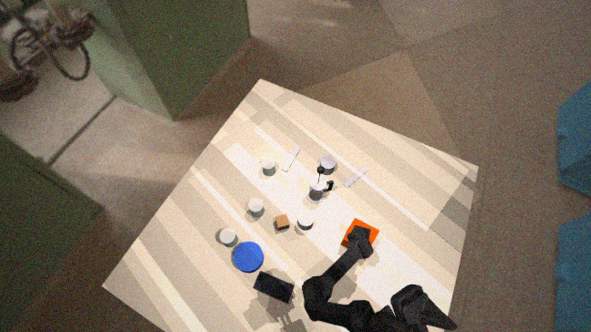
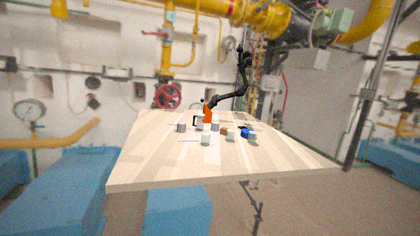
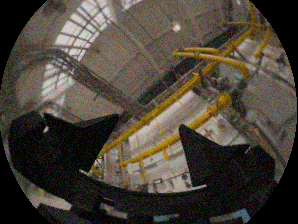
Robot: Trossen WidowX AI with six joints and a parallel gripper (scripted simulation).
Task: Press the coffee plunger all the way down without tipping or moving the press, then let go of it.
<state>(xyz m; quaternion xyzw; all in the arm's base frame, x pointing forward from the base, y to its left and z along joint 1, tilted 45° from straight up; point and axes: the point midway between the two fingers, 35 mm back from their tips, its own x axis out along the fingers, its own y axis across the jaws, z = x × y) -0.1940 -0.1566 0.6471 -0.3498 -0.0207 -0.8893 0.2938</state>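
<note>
The coffee press lies 310 mm ahead of my gripper tip, 510 mm to the right of it and 650 mm below it. Also, from my gripper tip: brown block 420 mm ahead, 320 mm to the right, 750 mm below; dark flat slab 370 mm ahead, 60 mm to the right, 770 mm below; blue disc 500 mm ahead, 130 mm to the right, 750 mm below.
</note>
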